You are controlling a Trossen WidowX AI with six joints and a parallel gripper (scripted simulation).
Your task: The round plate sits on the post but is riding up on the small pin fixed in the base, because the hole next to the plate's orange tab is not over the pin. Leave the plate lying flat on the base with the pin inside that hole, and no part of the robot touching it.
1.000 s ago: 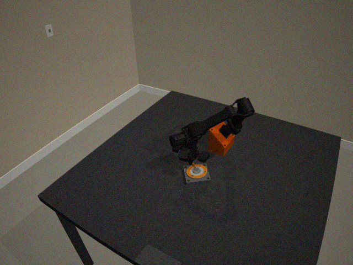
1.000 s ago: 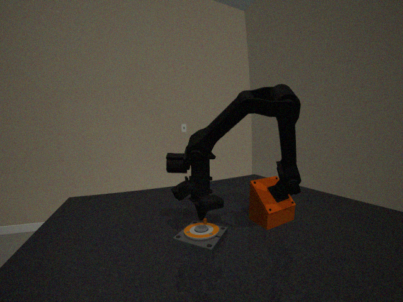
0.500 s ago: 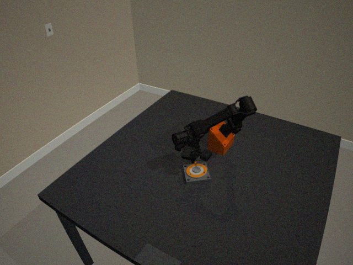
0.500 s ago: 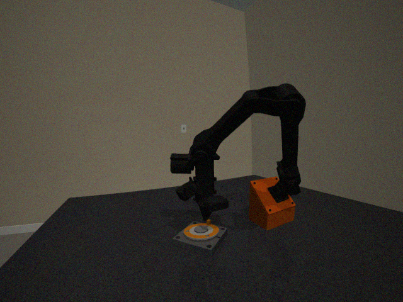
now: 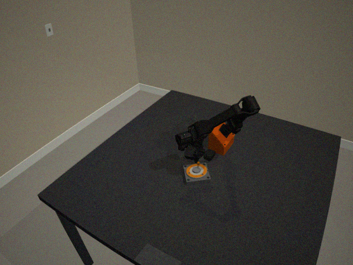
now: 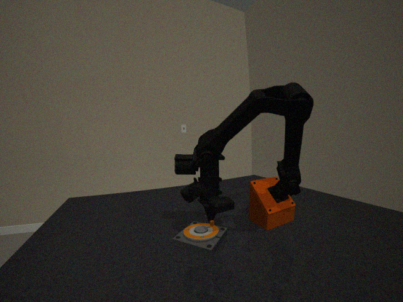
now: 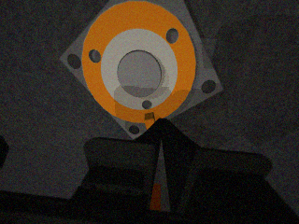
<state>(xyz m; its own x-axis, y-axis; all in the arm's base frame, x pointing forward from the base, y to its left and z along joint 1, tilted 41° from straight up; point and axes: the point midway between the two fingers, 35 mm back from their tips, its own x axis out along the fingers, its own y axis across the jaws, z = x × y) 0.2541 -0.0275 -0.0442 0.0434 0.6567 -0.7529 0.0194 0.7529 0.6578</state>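
The base is 50 mm ahead of my gripper tip, 30 mm to the left of it and 20 mm below it.
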